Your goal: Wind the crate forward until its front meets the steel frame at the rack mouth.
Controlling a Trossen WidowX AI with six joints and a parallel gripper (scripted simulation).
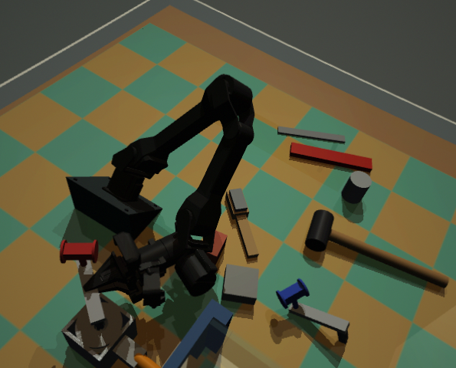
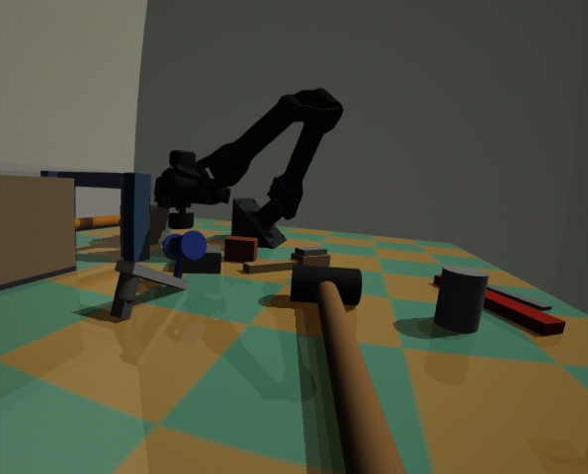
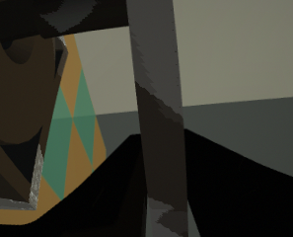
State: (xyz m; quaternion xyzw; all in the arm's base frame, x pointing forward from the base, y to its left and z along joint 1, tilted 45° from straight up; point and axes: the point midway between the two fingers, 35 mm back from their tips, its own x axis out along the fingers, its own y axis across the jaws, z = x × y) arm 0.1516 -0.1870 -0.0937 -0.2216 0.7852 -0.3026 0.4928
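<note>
Now: gripper tip 40 mm below the red cylindrical grip, 40 mm past it and 30 mm to the right of it. Also, from my gripper tip: grey block (230 mm to the left, 200 mm ahead, 120 mm below); red-knobbed winch handle (10 mm to the left, 10 mm above); boxy winch (100 mm below, 30 mm to the right, 30 mm ahead).
</note>
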